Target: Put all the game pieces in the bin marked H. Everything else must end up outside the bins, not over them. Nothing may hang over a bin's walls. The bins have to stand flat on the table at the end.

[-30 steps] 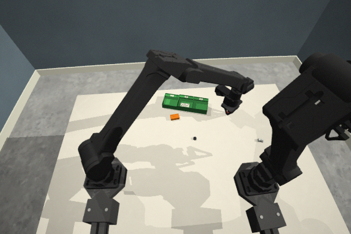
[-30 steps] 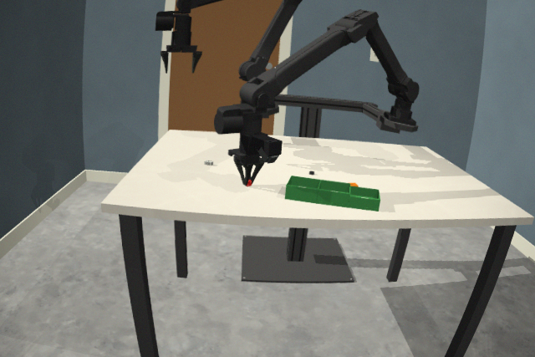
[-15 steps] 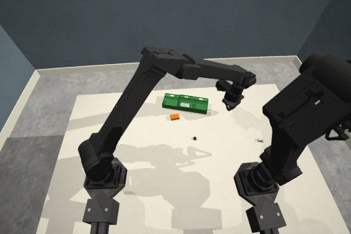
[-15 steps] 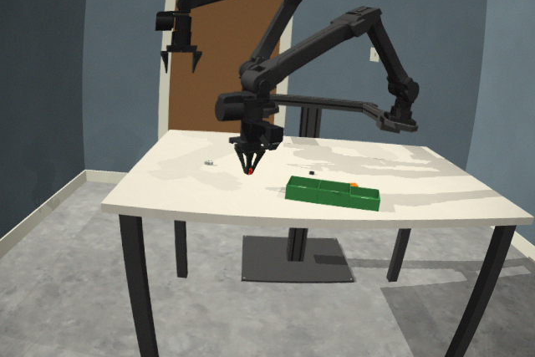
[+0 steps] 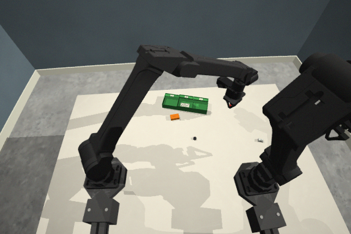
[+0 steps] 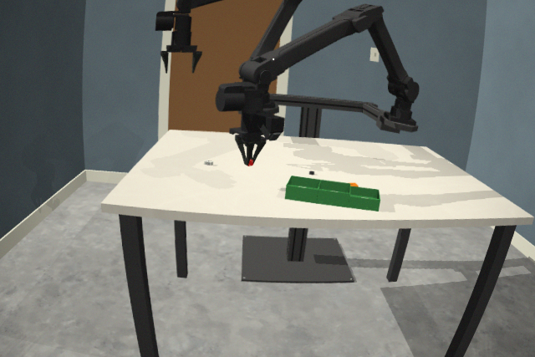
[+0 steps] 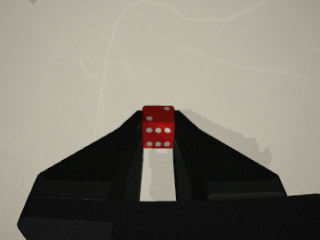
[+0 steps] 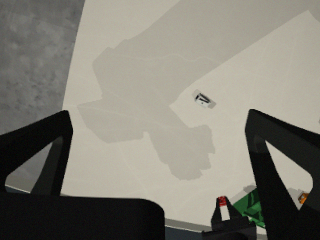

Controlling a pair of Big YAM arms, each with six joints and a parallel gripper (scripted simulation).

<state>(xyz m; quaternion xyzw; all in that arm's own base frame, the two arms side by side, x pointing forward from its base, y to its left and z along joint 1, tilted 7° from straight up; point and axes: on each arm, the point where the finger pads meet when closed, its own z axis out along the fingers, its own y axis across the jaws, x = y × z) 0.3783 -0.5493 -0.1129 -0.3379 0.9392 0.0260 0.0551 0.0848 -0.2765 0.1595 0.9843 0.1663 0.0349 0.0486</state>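
Right now my left hand is right at the red die. The rest, counted from my left hand: grey metal part (160 mm behind, 150 mm to the right, 60 mm below); green bin row (240 mm to the left, 50 mm below, 50 mm ahead); white domino (240 mm to the left, 60 mm below, 40 mm ahead).
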